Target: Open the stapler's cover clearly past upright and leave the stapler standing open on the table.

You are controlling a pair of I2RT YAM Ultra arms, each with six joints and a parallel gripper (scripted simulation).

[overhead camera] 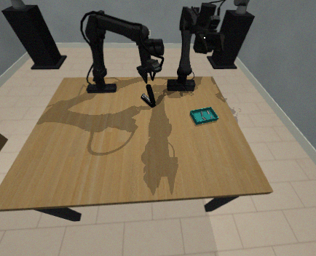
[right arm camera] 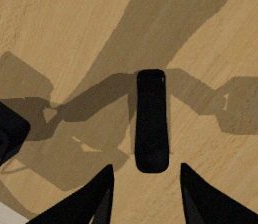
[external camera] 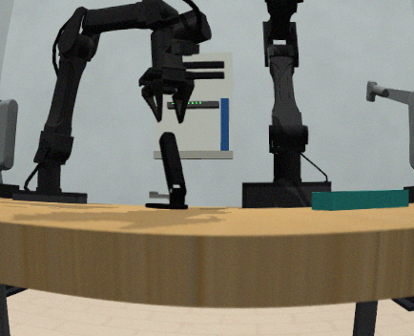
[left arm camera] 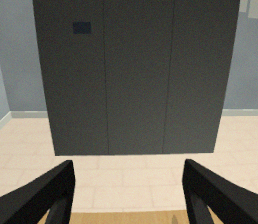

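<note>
My right gripper is now 2 cm short of the stapler cover, 1 cm to the right of it and 9 cm above it. The rest, counted from my right hand: teal tray: 15 cm ahead, 33 cm to the left, 16 cm below; then black stapler: 12 cm below.
</note>
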